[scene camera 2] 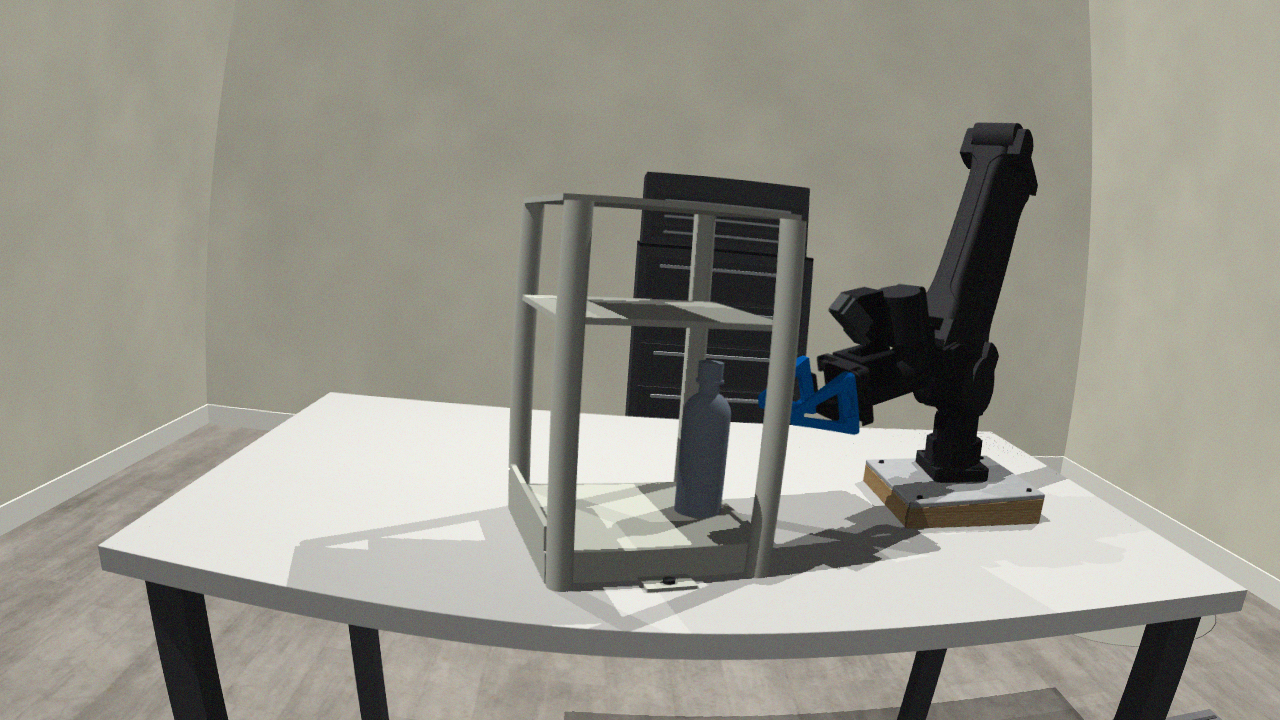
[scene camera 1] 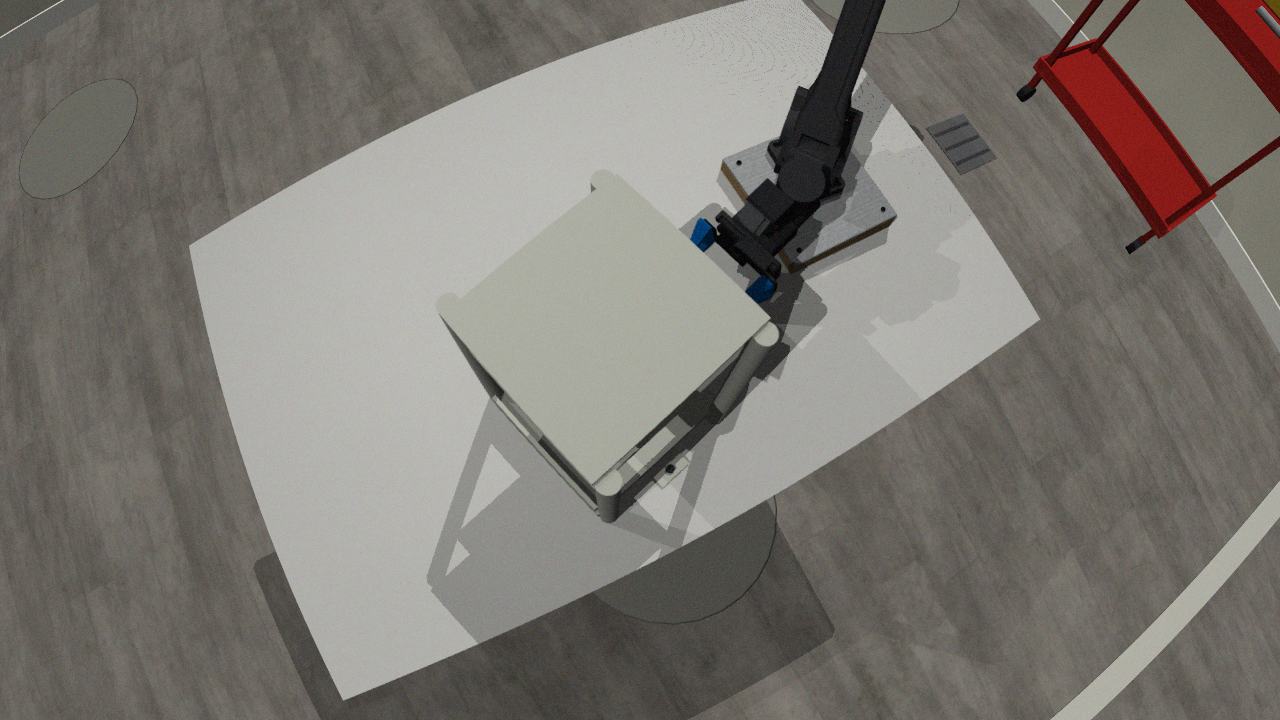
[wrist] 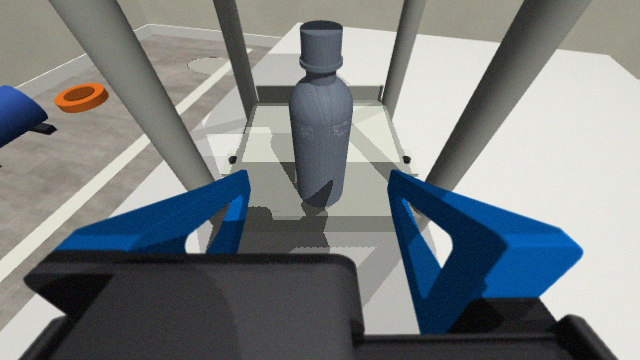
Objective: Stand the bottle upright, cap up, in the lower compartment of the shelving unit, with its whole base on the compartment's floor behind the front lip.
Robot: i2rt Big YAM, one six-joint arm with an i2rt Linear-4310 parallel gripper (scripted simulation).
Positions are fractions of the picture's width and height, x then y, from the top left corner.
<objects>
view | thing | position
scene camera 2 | my gripper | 0.60, 0.57
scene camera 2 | shelving unit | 0.49, 0.74
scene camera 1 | my gripper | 0.54, 0.41
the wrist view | my gripper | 0.50, 0.50
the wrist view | grey bottle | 0.50, 0.29
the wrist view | shelving unit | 0.42, 0.42
</objects>
